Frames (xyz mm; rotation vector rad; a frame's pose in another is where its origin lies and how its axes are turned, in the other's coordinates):
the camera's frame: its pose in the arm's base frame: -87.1 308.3 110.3 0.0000 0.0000 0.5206
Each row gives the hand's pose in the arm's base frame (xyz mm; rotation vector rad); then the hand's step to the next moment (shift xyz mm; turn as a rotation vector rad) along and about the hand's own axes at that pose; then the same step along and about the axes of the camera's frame.
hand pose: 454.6 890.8 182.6 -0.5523 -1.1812 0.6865
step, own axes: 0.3 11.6 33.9 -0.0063 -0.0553 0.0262
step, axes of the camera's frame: -25.4 25.2 1.9 -0.0342 -0.0278 0.0429
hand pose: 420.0 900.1 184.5 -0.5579 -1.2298 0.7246
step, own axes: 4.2 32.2 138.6 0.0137 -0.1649 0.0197
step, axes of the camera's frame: -109.0 90.4 14.3 -0.0360 -0.0925 0.1339
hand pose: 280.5 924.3 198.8 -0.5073 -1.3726 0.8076
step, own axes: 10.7 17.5 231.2 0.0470 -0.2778 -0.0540
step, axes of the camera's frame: -205.3 104.1 30.3 0.0282 -0.1724 0.2276
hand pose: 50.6 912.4 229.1 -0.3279 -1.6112 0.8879
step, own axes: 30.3 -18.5 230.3 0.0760 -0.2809 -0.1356
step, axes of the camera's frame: -226.6 42.2 34.3 0.1116 -0.1668 0.2506
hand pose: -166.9 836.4 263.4 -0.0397 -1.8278 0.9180
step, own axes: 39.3 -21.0 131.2 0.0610 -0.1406 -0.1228
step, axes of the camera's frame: -136.7 -5.2 21.9 0.1056 -0.0648 0.1524
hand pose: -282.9 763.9 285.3 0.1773 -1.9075 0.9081
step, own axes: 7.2 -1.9 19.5 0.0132 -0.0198 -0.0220
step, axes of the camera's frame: -20.6 -2.4 2.2 0.0178 -0.0059 0.0264
